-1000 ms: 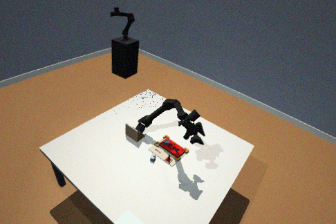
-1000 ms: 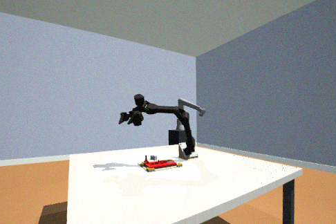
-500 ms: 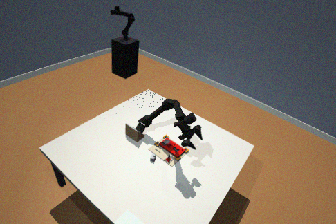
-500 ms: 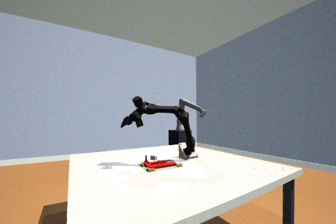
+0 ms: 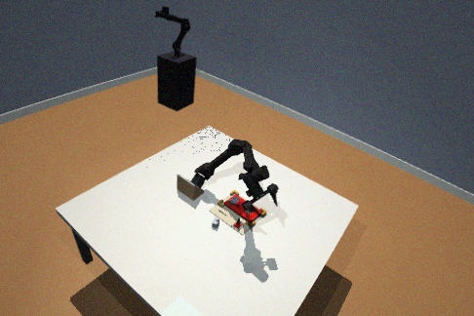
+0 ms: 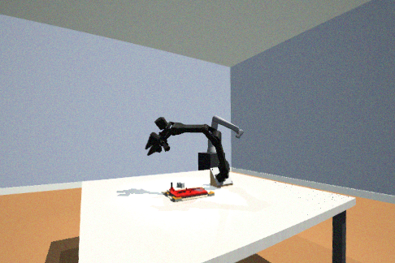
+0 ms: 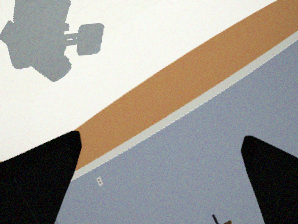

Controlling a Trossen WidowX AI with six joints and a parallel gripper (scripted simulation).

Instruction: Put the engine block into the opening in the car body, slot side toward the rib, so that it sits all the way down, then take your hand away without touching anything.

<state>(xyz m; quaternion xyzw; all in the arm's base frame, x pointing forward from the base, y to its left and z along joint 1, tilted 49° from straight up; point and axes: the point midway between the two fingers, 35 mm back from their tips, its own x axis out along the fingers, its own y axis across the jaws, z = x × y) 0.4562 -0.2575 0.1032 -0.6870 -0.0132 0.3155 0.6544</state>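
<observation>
Right now my gripper tip is 260 mm past the engine block, 230 mm above it and 40 mm to the left of it. The rest, counted from my gripper tip: upright peg 220 mm below, 150 mm behind, 30 mm to the left.
</observation>
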